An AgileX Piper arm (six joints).
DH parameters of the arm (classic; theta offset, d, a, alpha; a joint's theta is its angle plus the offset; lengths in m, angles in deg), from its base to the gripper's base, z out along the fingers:
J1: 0 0.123 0 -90
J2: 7.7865 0 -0.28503 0
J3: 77.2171 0 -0.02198 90
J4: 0 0.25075 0 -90
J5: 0 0 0 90
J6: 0 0.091 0 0
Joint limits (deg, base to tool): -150..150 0..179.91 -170..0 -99.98..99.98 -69.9..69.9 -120..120
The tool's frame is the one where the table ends.
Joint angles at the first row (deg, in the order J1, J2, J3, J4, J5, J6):
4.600, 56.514, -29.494, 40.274, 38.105, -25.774
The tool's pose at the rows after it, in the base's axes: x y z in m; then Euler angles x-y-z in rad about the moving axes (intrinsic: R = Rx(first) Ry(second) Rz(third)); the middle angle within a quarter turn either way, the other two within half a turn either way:
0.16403 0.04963 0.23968 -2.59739 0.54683 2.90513
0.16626 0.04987 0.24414 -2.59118 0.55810 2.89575
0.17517 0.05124 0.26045 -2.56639 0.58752 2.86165
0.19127 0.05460 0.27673 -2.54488 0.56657 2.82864
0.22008 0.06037 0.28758 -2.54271 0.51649 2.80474
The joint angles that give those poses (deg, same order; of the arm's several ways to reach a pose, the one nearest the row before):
4.598, 56.513, -29.493, 40.350, 38.058, -25.776
4.598, 56.577, -30.415, 40.339, 38.143, -25.775
4.601, 57.336, -34.107, 40.340, 38.942, -25.775
4.598, 60.772, -39.758, 39.956, 41.982, -25.777
5.143, 67.658, -47.135, 38.981, 44.888, -25.773

